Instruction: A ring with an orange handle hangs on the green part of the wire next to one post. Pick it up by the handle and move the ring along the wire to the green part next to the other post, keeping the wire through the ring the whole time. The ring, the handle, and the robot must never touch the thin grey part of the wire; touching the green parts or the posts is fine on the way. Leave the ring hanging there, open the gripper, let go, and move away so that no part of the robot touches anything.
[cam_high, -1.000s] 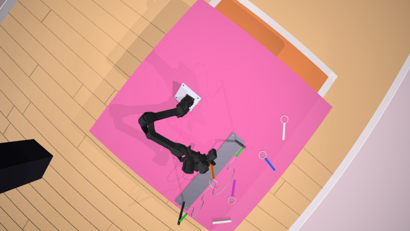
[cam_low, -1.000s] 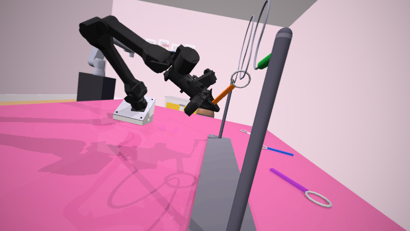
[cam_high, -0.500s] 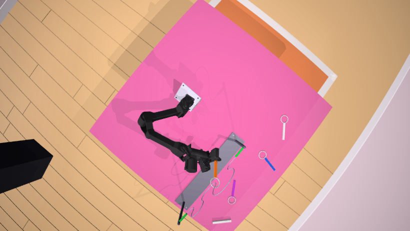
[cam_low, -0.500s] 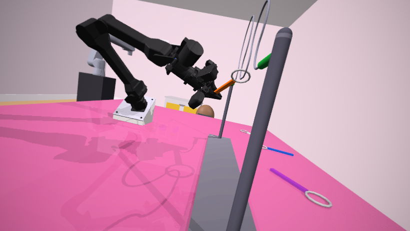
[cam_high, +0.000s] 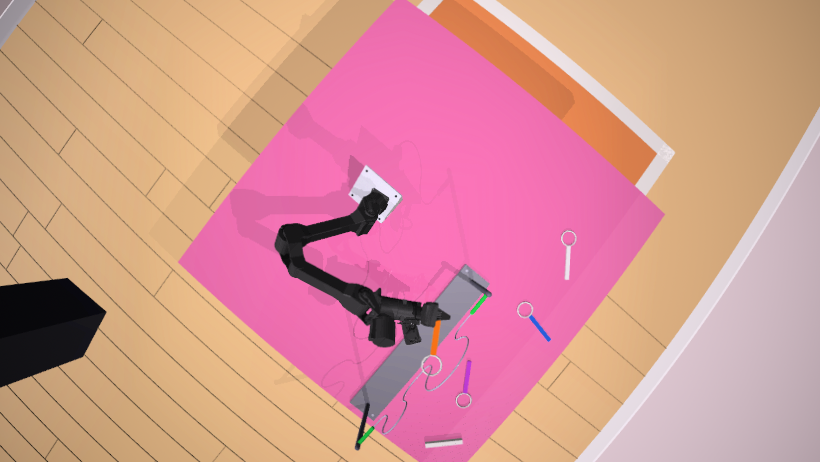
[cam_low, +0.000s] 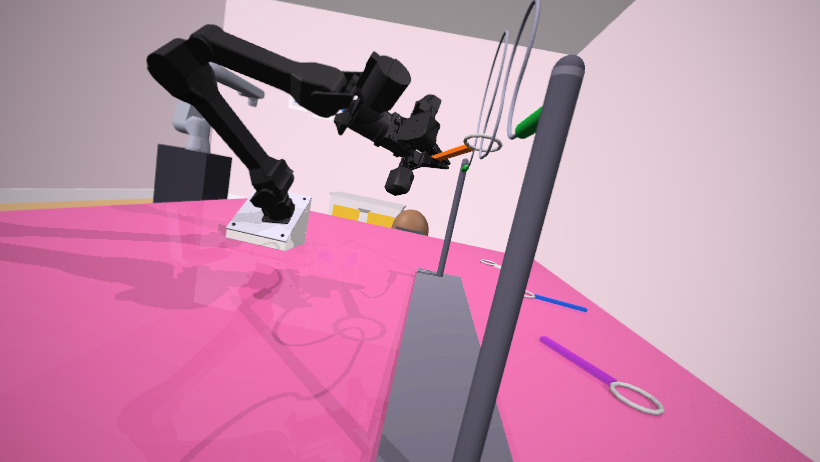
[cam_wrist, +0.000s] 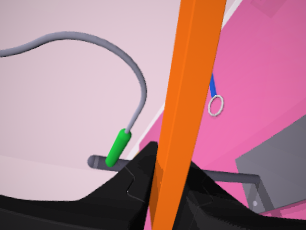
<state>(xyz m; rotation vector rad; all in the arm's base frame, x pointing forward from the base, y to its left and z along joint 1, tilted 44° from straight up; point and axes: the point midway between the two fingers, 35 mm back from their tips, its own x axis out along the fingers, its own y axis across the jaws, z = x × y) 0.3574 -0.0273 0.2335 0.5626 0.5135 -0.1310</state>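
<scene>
Right now the orange-handled ring is 10 mm ahead of my gripper tip, 90 mm to the right of it and 30 mm above it. Round my gripper tip: purple-handled ring (250 mm ahead, 210 mm to the right, 260 mm below); then white bar (310 mm ahead, 430 mm to the right, 250 mm below).
</scene>
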